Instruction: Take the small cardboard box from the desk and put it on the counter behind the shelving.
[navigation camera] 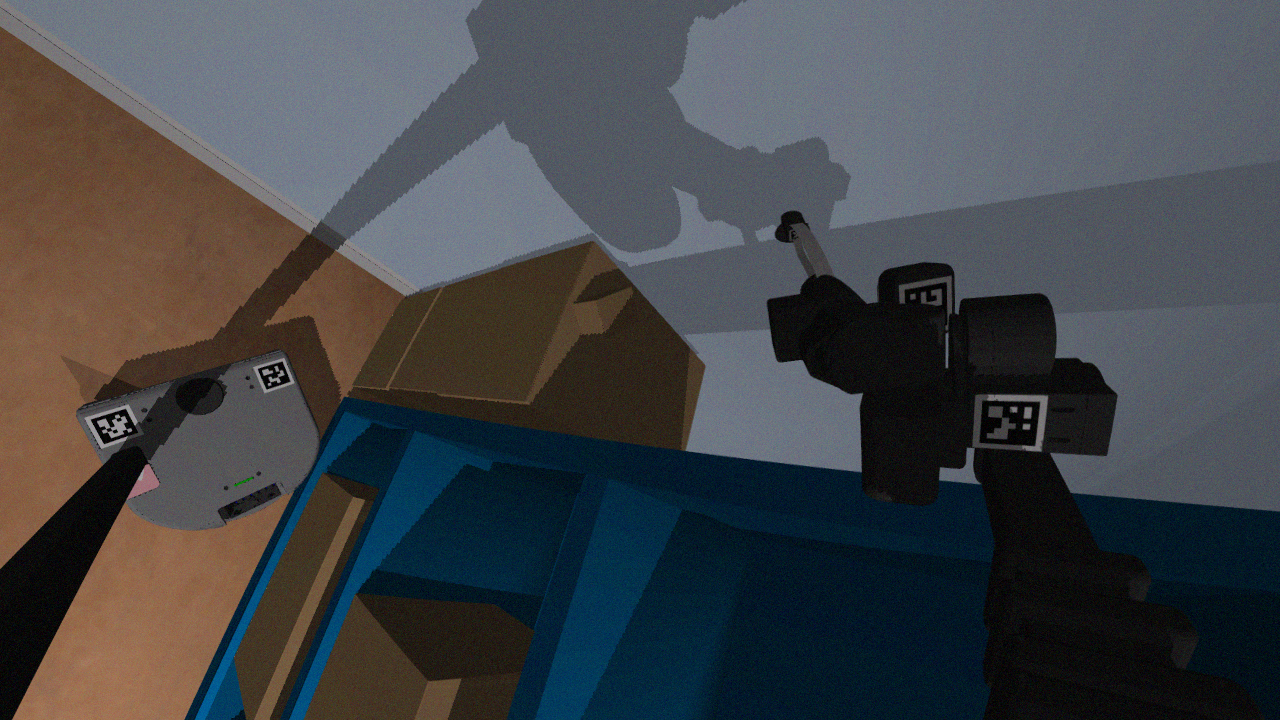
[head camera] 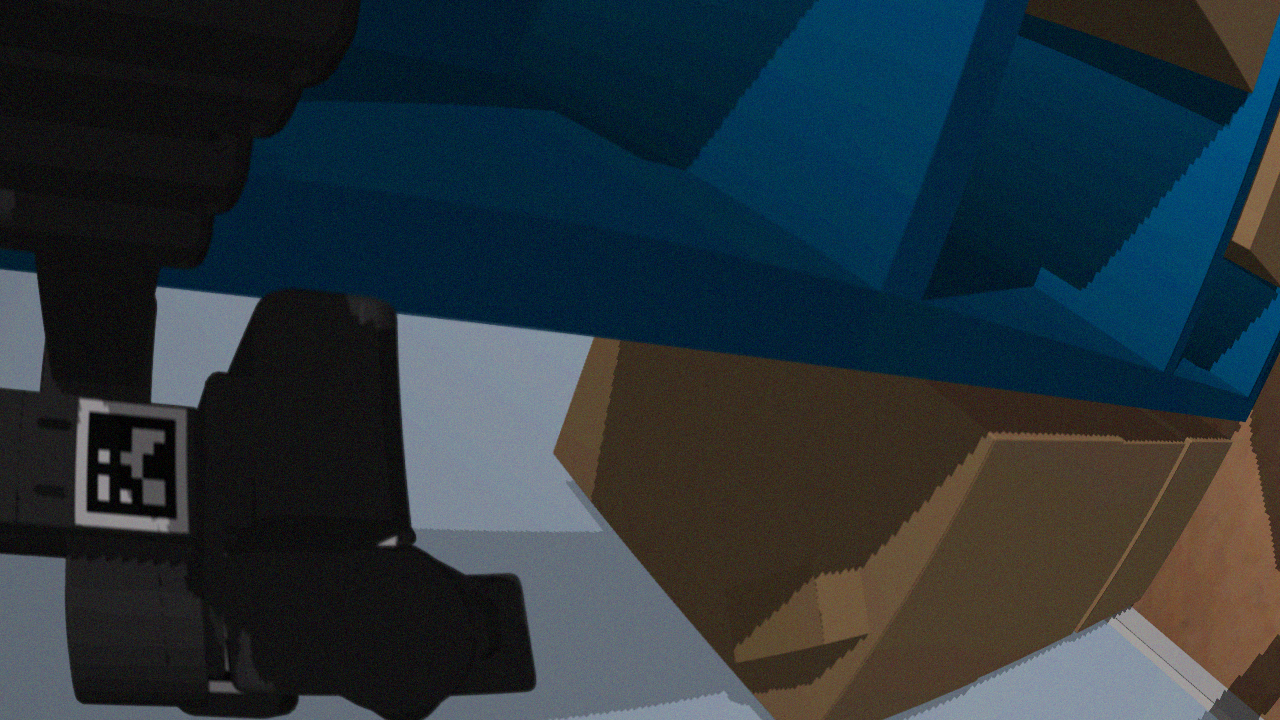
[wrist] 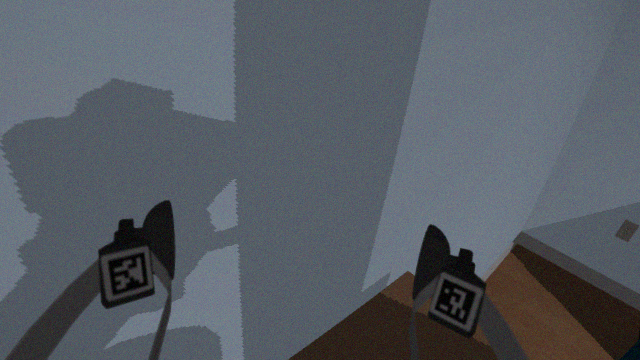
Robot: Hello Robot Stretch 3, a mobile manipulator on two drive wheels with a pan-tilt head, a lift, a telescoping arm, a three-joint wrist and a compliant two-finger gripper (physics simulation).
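Where they show: gripper, fingertip midpoint: [navigation camera: 797,286] [wrist: 298,240]; robot's base, link origin: [navigation camera: 201,394].
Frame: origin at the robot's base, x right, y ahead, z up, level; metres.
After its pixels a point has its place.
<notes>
My gripper [wrist: 298,240] {y -0.019, x 0.512, z 1.123 m} is open in the wrist view, its two fingers wide apart, with grey-blue wall beyond them. In the navigation view one fingertip shows at the right of centre; the other finger is hidden. In the head view the wrist hides the fingers. A cardboard box [head camera: 1029,537] {y -0.036, x 0.375, z 0.653 m} [navigation camera: 483,349] {y -0.039, x 0.372, z 0.635 m} is beside the blue shelving [head camera: 626,286] {y -0.134, x 0.264, z 1.118 m} [navigation camera: 751,483] {y -0.134, x 0.264, z 1.133 m}, against the wall side. My gripper is apart from it. I cannot tell whether it is the small box of the task. The desk and the counter cannot be made out for certain.
More cardboard boxes [navigation camera: 295,608] [head camera: 1163,35] stand in the shelving. My base [navigation camera: 223,438] {y -0.091, x 0.004, z 0.159 m} is on the brown floor [navigation camera: 107,223] {y 0.391, x -0.033, z 0.000 m} left of the shelving. A wall [navigation camera: 1074,107] {y 0.117, x 0.540, z 1.397 m} [head camera: 483,402] {y -0.322, x 0.944, z 0.821 m} carries the arm's shadow. A brown surface [wrist: 370,325] {y -0.141, x 0.690, z 0.810 m} shows low in the wrist view.
</notes>
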